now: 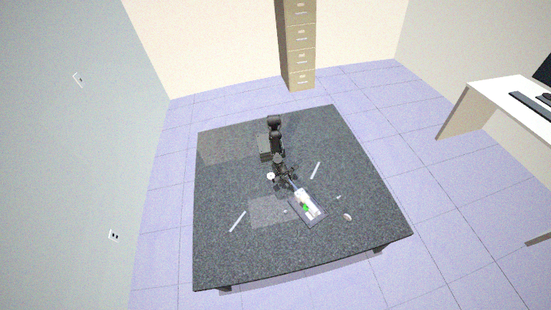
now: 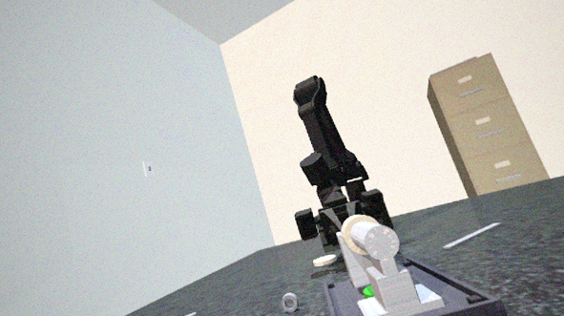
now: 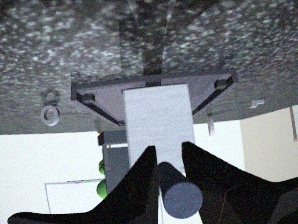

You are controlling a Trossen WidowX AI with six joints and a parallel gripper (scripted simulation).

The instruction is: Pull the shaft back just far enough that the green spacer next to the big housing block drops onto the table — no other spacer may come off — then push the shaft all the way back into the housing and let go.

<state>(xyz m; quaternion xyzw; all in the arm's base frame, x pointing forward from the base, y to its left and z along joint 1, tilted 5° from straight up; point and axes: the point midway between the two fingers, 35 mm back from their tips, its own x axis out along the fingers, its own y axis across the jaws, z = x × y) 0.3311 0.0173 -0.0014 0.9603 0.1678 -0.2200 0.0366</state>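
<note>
My gripper tip is now 50 mm short of the grey shaft, 20 mm to the right of it and 20 mm below it. The rest, counted from my gripper tip: bolt 140 mm ahead, 270 mm to the left, 60 mm below; then green spacer 150 mm ahead, 50 mm to the left, 50 mm below.
</note>
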